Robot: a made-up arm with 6 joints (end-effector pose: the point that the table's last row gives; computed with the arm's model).
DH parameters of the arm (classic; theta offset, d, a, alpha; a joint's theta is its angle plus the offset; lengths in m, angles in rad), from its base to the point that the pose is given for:
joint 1: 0 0.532 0 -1.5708
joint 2: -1.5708 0 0.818 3.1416
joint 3: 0 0 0 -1.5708
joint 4: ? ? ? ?
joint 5: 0 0.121 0 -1.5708
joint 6: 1.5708 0 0 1.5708
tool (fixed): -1.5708 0 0 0
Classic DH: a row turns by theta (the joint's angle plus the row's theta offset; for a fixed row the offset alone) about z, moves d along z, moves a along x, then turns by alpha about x.
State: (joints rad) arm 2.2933 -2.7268 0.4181 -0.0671 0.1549 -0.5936
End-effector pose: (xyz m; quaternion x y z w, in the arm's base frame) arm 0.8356 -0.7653 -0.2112 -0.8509 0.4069 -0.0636 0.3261
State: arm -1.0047 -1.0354 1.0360 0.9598 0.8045 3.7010
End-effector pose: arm -0.6877 0.9528 1.6010 -0.2344 -0.4479 0.4867 0.7125
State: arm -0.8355 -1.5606 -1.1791 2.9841 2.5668 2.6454
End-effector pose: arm 0.0314 0.1434 0.8547 0.4656 0.7531 -0.3089 0.3473
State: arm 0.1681 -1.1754 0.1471 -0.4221 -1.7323 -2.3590
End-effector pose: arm -0.4853 -0.1943 1.6074 0.8627 0.3430 -0.0738 0.3642
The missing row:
joint 4: 0 -0.797 0 1.5708
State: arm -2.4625 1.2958 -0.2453 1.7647 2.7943 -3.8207
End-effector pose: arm -0.7087 -0.6020 -0.0390 -0.7983 0.0793 -0.5937 0.0628
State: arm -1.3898 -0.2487 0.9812 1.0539 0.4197 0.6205
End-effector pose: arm -0.0649 0.0227 2.1111 -0.8239 -0.0213 -0.5612 0.0758
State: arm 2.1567 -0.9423 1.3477 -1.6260 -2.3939 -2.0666
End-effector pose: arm 0.6004 -0.9168 1.6921 -0.2541 0.5113 0.8044 0.1638
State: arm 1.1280 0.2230 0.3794 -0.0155 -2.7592 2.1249
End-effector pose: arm 0.5243 0.8232 1.4520 0.4433 -0.2668 -0.7844 0.3420
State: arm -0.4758 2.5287 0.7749 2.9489 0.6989 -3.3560
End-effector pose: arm 0.3640 -0.0540 -0.9250 0.3336 0.8723 -0.2209 0.2812
